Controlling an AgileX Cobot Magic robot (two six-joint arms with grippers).
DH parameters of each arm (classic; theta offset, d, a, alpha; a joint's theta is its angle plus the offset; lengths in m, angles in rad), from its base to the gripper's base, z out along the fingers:
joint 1: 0 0.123 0 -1.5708
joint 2: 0.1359 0 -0.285 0
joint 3: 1.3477 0 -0.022 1.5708
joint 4: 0 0.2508 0 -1.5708
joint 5: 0 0 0.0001 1.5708
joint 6: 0 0.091 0 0
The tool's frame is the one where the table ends.
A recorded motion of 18 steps. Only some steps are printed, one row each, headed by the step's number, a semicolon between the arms.
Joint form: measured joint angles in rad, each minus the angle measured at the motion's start. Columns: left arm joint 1, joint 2, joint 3, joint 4, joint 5, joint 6; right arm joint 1, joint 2, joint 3, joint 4, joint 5, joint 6.
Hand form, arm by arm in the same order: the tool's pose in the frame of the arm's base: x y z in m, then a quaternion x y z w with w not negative. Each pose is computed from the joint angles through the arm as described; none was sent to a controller.
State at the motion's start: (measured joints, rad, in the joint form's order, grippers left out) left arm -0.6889 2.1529 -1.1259 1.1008 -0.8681 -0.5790; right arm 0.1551 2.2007 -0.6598 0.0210 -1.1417 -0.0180
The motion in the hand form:
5: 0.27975 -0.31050 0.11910 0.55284 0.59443 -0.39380 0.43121; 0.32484 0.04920 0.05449 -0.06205 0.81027 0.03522 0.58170
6: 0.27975 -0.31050 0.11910 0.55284 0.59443 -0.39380 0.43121; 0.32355 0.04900 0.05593 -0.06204 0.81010 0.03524 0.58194
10: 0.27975 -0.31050 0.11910 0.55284 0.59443 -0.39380 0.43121; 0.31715 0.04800 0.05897 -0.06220 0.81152 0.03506 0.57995
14: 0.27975 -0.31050 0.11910 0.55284 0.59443 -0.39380 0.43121; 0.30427 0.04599 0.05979 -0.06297 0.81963 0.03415 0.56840
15: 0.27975 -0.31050 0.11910 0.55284 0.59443 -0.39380 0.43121; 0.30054 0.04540 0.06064 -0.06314 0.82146 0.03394 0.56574
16: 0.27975 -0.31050 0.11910 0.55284 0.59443 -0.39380 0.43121; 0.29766 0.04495 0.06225 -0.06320 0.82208 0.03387 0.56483
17: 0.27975 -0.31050 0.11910 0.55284 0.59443 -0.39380 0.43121; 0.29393 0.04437 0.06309 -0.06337 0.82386 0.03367 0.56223
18: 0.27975 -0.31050 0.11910 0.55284 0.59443 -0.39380 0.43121; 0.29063 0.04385 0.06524 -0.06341 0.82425 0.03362 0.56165
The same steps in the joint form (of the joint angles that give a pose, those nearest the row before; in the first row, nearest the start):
5: 0.0000 0.0000 0.0000 0.0000 0.0000 0.0000; 0.0000 -0.0131 0.0276 -0.0021 0.0000 0.0000
6: 0.0000 0.0000 0.0000 0.0000 0.0000 0.0000; 0.0000 -0.0201 0.0341 -0.0021 0.0000 0.0000
10: 0.0000 0.0000 0.0000 0.0000 0.0000 0.0000; 0.0000 -0.0403 0.0626 -0.0021 -0.0035 0.0000
14: 0.0000 0.0000 0.0000 0.0000 0.0000 0.0000; 0.0000 -0.0641 0.1147 -0.0021 -0.0035 0.0000
15: 0.0000 0.0000 0.0000 0.0000 0.0000 0.0000; 0.0000 -0.0730 0.1302 -0.0021 -0.0035 0.0000
16: 0.0000 0.0000 0.0000 0.0000 0.0000 0.0000; 0.0000 -0.0834 0.1428 -0.0021 -0.0035 0.0000
17: 0.0000 0.0000 0.0000 0.0000 0.0000 0.0000; 0.0000 -0.0924 0.1581 -0.0021 -0.0035 0.0000
18: 0.0000 0.0000 0.0000 0.0000 0.0000 0.0000; 0.0000 -0.1055 0.1726 -0.0021 -0.0035 0.0000

